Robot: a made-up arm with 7 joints. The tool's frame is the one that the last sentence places.
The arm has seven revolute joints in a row. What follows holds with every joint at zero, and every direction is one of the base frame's. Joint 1 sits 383 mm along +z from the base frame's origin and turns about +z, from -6.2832 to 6.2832 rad. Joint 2 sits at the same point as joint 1 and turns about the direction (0, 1, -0.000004), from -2.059 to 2.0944 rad. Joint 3 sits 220 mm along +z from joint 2 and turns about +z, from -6.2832 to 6.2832 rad. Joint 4 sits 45 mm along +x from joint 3 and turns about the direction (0, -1, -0.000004), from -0.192 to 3.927 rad. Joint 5 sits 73 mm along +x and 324 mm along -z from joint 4 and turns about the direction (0, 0.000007, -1), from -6.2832 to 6.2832 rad. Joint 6 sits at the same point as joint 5 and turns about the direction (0, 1, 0.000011), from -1.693 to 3.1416 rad. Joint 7 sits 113 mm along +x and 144 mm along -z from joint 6 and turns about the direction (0, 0.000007, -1), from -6.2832 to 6.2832 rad. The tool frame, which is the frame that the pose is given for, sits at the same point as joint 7; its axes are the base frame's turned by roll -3.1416, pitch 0 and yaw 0 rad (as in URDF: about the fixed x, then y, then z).
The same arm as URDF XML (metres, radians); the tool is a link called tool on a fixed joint. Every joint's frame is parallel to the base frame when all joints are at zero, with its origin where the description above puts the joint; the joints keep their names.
<robot name="arm">
  <joint name="tool_fixed" type="fixed">
    <parent link="link7"/>
    <child link="tool"/>
    <origin xyz="0 0 0" rpy="3.1416 0 0"/>
  </joint>
  <joint name="joint 7" type="revolute">
    <parent link="link6"/>
    <child link="link7"/>
    <origin xyz="0.113 0 -0.144"/>
    <axis xyz="0 0 -1"/>
    <limit lower="-6.2832" upper="6.2832"/>
  </joint>
  <joint name="joint 6" type="revolute">
    <parent link="link5"/>
    <child link="link6"/>
    <origin xyz="0 0 0"/>
    <axis xyz="0 1 0"/>
    <limit lower="-1.693" upper="3.1416"/>
  </joint>
  <joint name="joint 5" type="revolute">
    <parent link="link4"/>
    <child link="link5"/>
    <origin xyz="0.073 0 -0.324"/>
    <axis xyz="0 0 -1"/>
    <limit lower="-6.2832" upper="6.2832"/>
  </joint>
  <joint name="joint 4" type="revolute">
    <parent link="link3"/>
    <child link="link4"/>
    <origin xyz="0.045 0 0"/>
    <axis xyz="0 -1 0"/>
    <limit lower="-0.192" upper="3.927"/>
  </joint>
  <joint name="joint 3" type="revolute">
    <parent link="link2"/>
    <child link="link3"/>
    <origin xyz="0 0 0.22"/>
    <axis xyz="0 0 1"/>
    <limit lower="-6.2832" upper="6.2832"/>
  </joint>
  <joint name="joint 2" type="revolute">
    <parent link="link1"/>
    <child link="link2"/>
    <origin xyz="0 0 0"/>
    <axis xyz="0 1 0"/>
    <limit lower="-2.059" upper="2.0944"/>
  </joint>
  <joint name="joint 1" type="revolute">
    <parent link="base"/>
    <child link="link1"/>
    <origin xyz="0 0 0.383"/>
    <axis xyz="0 0 1"/>
    <limit lower="-6.2832" upper="6.2832"/>
  </joint>
  <link name="base"/>
  <link name="link1"/>
  <link name="link2"/>
  <link name="link3"/>
  <link name="link4"/>
  <link name="link5"/>
  <link name="link6"/>
  <link name="link7"/>
  <link name="tool"/>
</robot>

